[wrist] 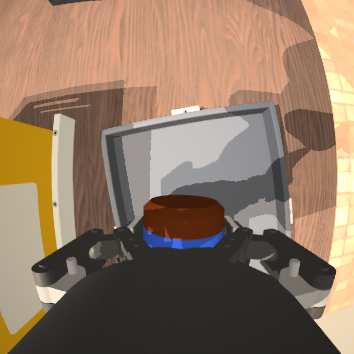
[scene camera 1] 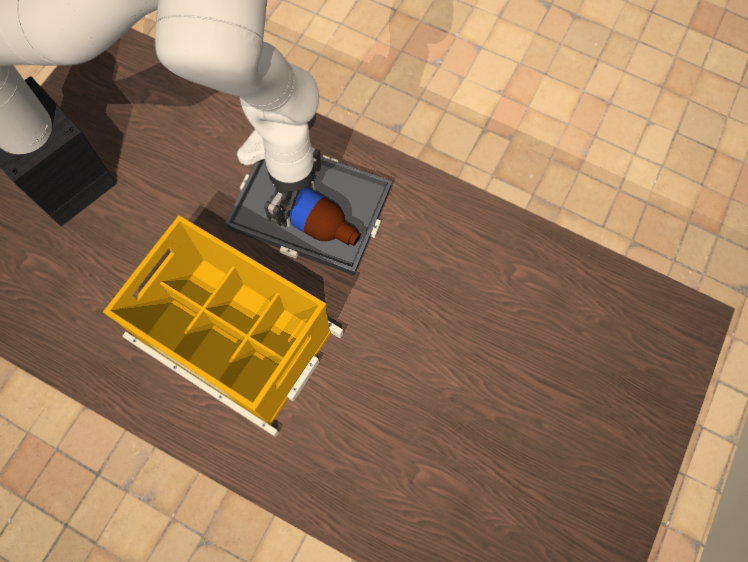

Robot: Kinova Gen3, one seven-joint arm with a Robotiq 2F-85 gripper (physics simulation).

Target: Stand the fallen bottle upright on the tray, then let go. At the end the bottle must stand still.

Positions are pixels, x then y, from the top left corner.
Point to a grey tray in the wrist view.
234, 154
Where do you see a yellow crate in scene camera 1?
245, 331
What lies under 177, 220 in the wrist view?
A brown bottle.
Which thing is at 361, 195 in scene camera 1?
A grey tray.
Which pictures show my gripper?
The wrist view and scene camera 1: all of them.
